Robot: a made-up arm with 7 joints. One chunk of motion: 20 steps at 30 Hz.
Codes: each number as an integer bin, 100 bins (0 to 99) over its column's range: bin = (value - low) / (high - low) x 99, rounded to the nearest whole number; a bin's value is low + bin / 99 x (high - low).
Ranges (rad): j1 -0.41..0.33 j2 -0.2..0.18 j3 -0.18..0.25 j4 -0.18..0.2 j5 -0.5..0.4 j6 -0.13..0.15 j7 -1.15..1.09
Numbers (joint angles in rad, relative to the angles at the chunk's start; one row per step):
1: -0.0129 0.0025 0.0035 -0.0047 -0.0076 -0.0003 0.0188
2: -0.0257 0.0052 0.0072 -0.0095 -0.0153 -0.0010 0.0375
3: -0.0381 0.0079 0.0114 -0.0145 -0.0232 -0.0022 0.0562
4: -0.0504 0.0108 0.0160 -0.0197 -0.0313 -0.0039 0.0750
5: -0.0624 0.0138 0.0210 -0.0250 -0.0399 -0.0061 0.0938
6: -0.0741 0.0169 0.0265 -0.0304 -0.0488 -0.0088 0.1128
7: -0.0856 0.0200 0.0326 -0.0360 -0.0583 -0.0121 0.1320
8: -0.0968 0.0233 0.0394 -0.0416 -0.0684 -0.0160 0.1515
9: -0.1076 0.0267 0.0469 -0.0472 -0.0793 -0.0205 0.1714
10: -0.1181 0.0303 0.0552 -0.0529 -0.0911 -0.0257 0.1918
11: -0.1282 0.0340 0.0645 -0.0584 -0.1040 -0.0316 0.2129
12: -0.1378 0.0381 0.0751 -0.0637 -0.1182 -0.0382 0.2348
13: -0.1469 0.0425 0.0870 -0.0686 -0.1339 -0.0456 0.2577
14: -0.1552 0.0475 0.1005 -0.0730 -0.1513 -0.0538 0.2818
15: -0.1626 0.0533 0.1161 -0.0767 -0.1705 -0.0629 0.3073
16: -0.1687 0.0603 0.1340 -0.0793 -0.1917 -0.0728 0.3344
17: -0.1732 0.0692 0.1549 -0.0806 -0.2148 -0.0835 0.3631
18: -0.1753 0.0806 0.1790 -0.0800 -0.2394 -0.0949 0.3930
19: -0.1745 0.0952 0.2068 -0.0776 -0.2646 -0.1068 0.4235
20: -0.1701 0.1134 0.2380 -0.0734 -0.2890 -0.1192 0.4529
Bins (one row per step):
1: 53 53 42 46 54 46 52
2: 51 53 43 44 53 46 52
3: 50 54 44 43 52 45 53
4: 48 55 45 42 52 45 54
5: 47 56 46 40 51 44 55
6: 45 57 48 39 50 43 56
7: 43 57 49 38 49 42 57
8: 42 58 51 36 47 40 58
9: 40 59 52 35 46 39 58
10: 39 60 54 33 45 37 59
11: 38 61 56 32 44 35 60
12: 36 62 59 30 42 32 61
13: 35 63 61 29 40 30 62
14: 34 64 65 28 38 27 63
15: 33 66 68 27 36 24 64
16: 32 68 72 26 34 20 66
17: 32 70 77 26 31 16 67
18: 31 73 83 26 29 12 68
19: 32 77 89 27 26 8 70
20: 32 82 96 28 23 4 71

